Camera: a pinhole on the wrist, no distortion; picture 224 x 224 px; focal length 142.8 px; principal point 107.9 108.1 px. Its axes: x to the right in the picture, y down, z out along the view. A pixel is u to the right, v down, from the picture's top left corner.
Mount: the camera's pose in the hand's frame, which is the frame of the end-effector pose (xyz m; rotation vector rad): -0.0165 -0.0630 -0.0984 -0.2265 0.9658 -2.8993
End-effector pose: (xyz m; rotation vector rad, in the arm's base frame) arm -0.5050 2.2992 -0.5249 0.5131 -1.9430 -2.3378
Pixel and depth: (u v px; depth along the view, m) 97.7 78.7 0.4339
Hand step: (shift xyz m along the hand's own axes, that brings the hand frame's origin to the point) 0.0828 -0.2439 0.2948
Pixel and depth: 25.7 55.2 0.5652
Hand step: 0.3915 -0.1902 0.4369
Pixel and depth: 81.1 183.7 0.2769
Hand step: 0.0840 -0.3372 0.0264
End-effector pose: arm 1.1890 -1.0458 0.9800 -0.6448 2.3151 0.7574
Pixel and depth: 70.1 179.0 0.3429
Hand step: 0.1338 -0.3904 0.0599
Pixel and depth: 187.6 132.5 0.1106
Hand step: -0.0587 -0.1507 -0.0152
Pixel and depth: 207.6 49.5 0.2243
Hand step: -0.1366 -0.1405 0.1524
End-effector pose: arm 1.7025 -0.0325 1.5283 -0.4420 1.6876 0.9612
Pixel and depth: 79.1 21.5 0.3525
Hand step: 0.1057 -0.0917 0.3007
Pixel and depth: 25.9 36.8 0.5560
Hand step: 0.3822 -0.1311 0.4713
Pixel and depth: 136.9 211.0 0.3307
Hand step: -0.0222 -0.4564 0.0276
